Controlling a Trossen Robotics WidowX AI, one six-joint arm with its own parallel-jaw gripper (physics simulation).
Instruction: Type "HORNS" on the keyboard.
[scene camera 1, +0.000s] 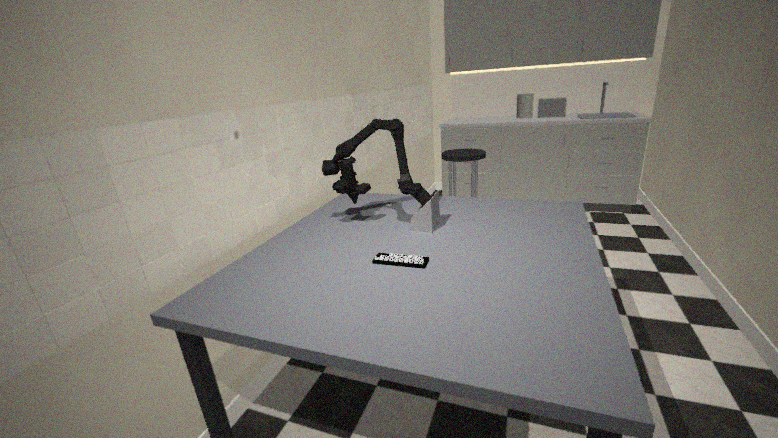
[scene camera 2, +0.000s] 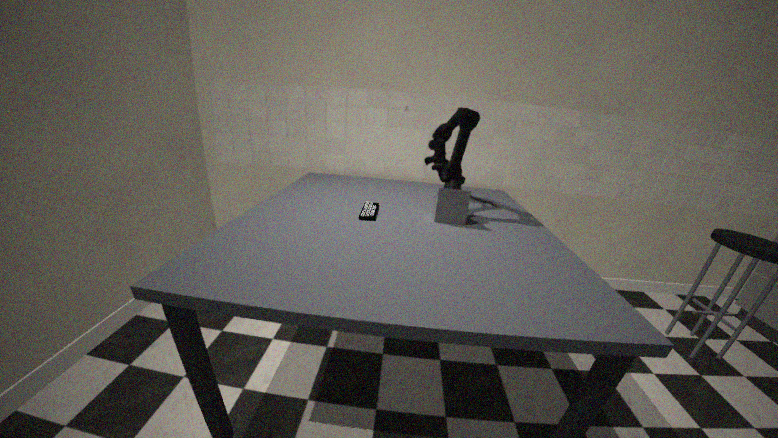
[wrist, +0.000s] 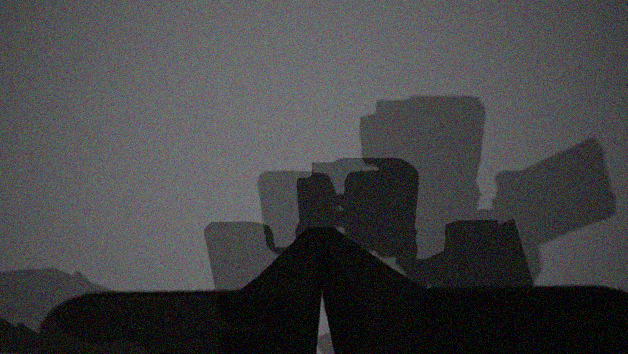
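Observation:
A small black keyboard with white keys (scene camera 1: 401, 260) (scene camera 2: 369, 210) lies flat on the table, in front of the arm's base in the scene camera 1 view. It does not show in the wrist view; the single letters are too small to read. My gripper (scene camera 1: 355, 201) (wrist: 319, 239) is shut and empty, its tips together and pointing down. It hangs above the table near the far left edge in the scene camera 1 view, away from the keyboard. In the scene camera 2 view the fingertips are hard to tell from the dark arm.
The grey-blue table (scene camera 1: 489, 304) (scene camera 2: 348, 272) carries the arm's grey base block (scene camera 1: 423, 217) (scene camera 2: 451, 206). A tiled wall stands past the table edge near the gripper. A dark-topped stool (scene camera 1: 463, 155) (scene camera 2: 745, 243) stands off the table. The arm's shadows fall on the table top.

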